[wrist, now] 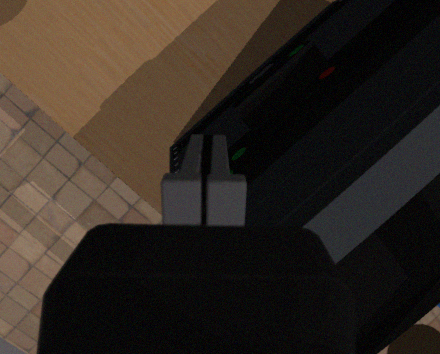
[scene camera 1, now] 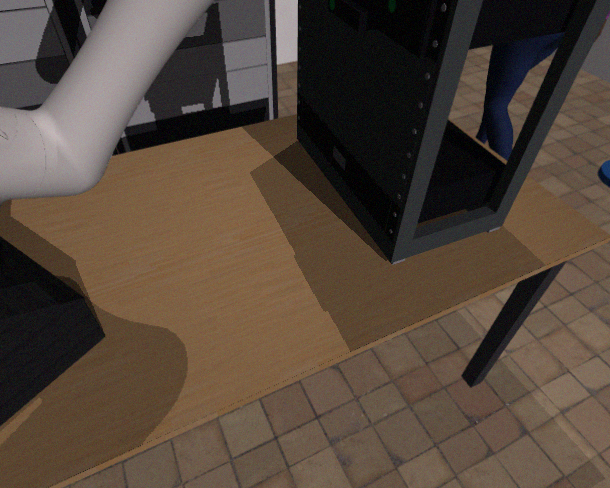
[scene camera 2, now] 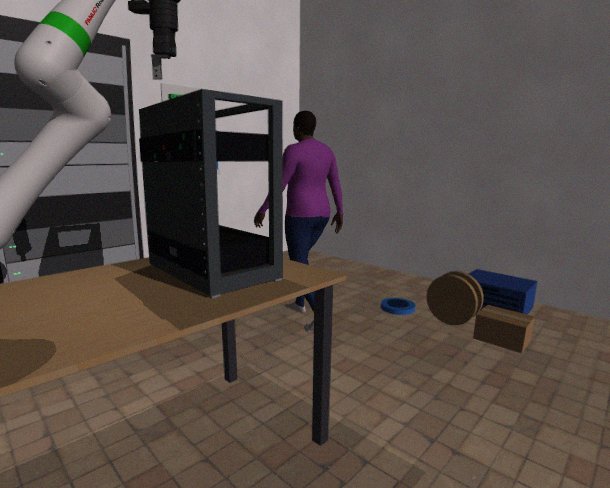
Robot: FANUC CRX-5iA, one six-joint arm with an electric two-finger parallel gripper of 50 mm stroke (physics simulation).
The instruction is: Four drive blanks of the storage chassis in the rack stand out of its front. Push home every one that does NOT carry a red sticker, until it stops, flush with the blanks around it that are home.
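Frame: origin at the arm's base, x back, y up, z left, level; centimetres.
Seen in the pictures: gripper, fingertip midpoint: point(wrist: 208, 157) point(scene camera 2: 157, 79).
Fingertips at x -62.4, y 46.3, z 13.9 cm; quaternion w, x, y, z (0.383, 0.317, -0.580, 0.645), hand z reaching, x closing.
Observation:
A point is followed by its place in that frame.
The storage chassis point(scene camera 2: 242, 146) @(x -87.1, y 27.8, z 11.6 cm) sits in the upper part of the rack point(scene camera 2: 210, 203) @(x -74.3, y 11.0, z 5.7 cm) point(scene camera 1: 437, 127) @(x -75.1, y 13.3, z 5.9 cm). Its dark front carries a red sticker point(scene camera 2: 163, 147) @(x -65.8, y 27.8, z 28.0 cm) point(wrist: 327, 73) @(x -65.9, y 28.0, z 28.1 cm) and several green stickers, among them an upper one point(scene camera 2: 183, 136) @(x -69.2, y 30.5, z 13.9 cm), a lower left one point(scene camera 2: 155, 156) @(x -62.9, y 24.9, z 27.0 cm), and two in the wrist view, one farther point(wrist: 296, 49) @(x -62.7, y 24.6, z 27.4 cm) and one nearer point(wrist: 239, 154) @(x -68.7, y 28.1, z 16.3 cm). Dark stepped edges show on the front, but how far each blank stands out is too dark to tell. My gripper point(wrist: 208, 157) @(x -62.4, y 46.3, z 13.9 cm) is shut and empty. In scene camera 2 its dark body hangs above the rack; scene camera 1 does not show it.
The rack stands on a wooden table point(scene camera 1: 203, 254) @(x -34.9, y -18.4, z 15.4 cm) point(scene camera 2: 76, 305) @(x -35.4, y -18.4, z 19.0 cm). A black box-like object point(scene camera 1: 45, 340) @(x -12.0, y -9.5, z -6.6 cm) is at the left in scene camera 1. A person in purple point(scene camera 2: 312, 178) is behind the rack. Cabinets point(scene camera 2: 101, 203) stand behind the table.

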